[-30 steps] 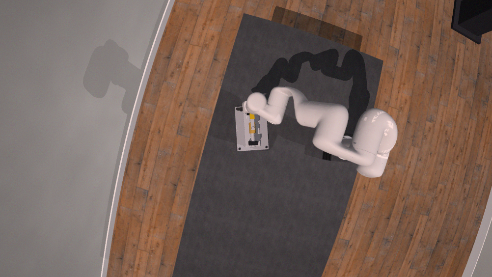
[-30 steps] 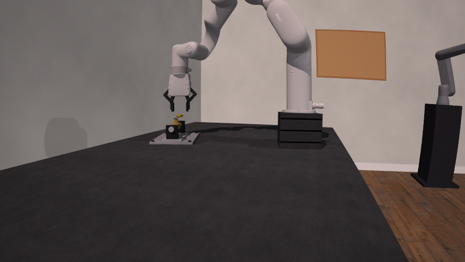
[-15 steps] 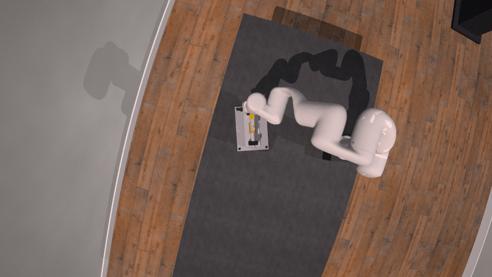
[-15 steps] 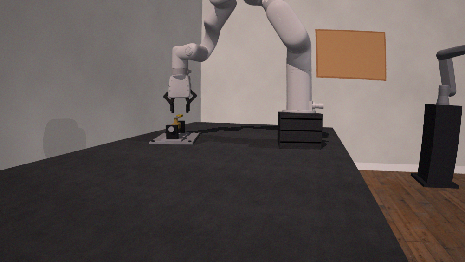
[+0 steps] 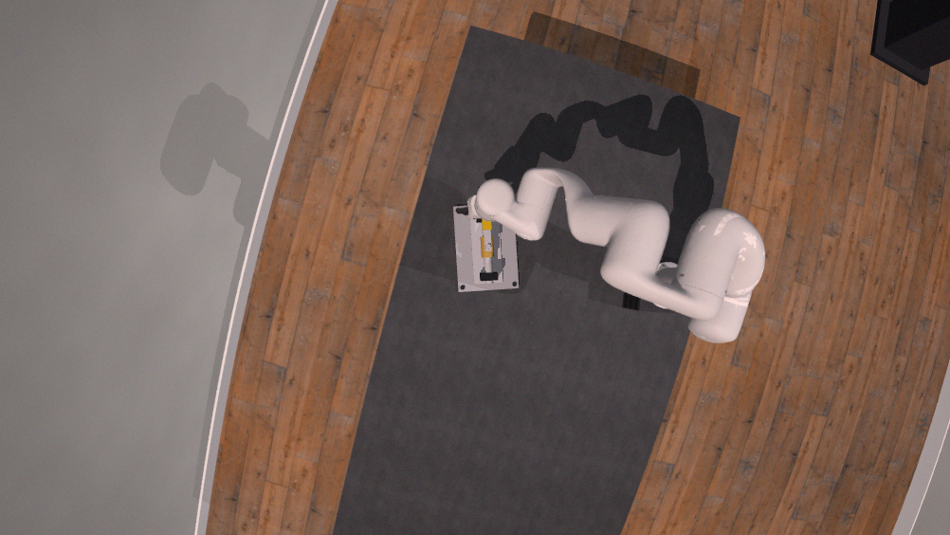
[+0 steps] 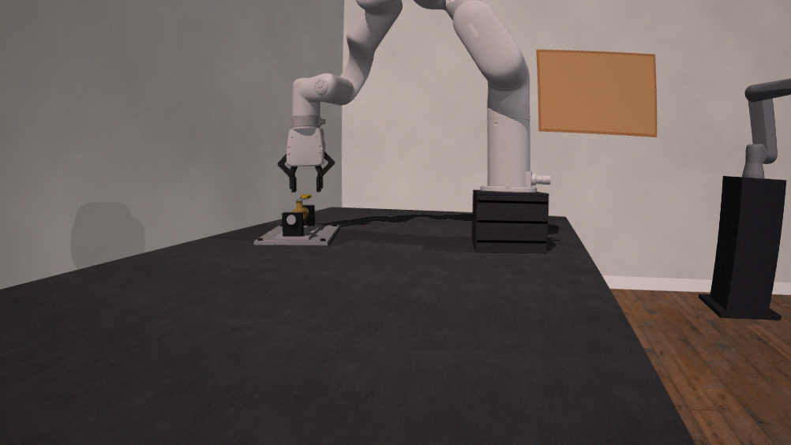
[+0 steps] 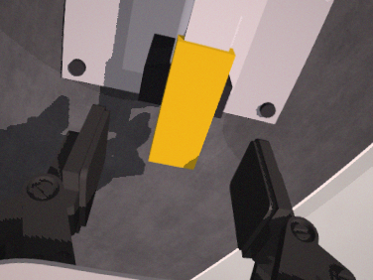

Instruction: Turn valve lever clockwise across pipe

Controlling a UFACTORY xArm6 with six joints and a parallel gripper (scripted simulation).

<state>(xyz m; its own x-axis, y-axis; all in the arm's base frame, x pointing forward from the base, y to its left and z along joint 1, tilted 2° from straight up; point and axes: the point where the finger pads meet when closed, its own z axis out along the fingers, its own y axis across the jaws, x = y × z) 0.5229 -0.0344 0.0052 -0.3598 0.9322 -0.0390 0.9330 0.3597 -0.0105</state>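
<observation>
My gripper is now 20 mm past the lever, 50 mm to the right of it and 30 mm above it.
</observation>
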